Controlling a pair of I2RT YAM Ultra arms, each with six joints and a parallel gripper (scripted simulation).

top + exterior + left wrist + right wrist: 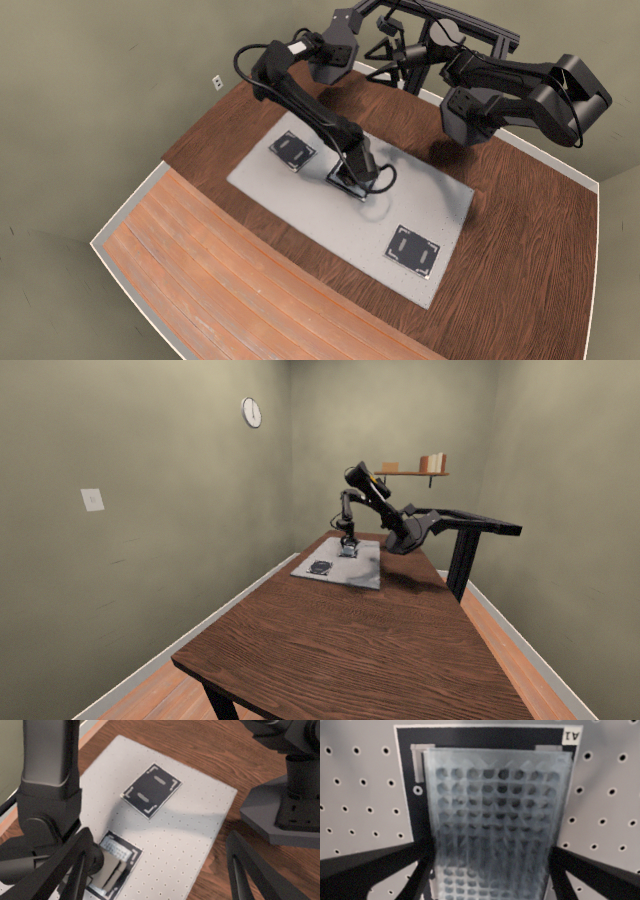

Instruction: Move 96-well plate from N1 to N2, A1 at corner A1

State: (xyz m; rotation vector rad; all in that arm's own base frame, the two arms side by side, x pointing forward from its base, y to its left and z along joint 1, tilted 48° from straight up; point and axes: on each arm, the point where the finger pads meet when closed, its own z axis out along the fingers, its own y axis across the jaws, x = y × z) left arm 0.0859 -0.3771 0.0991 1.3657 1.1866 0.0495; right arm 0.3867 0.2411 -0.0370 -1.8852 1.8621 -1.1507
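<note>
Now: right hand 30 mm above the black plate nest and 10 mm past it. Round my right hand: clear 96-well plate: 10 mm below; white corner label: 70 mm to the left, 50 mm ahead, 20 mm below.
</note>
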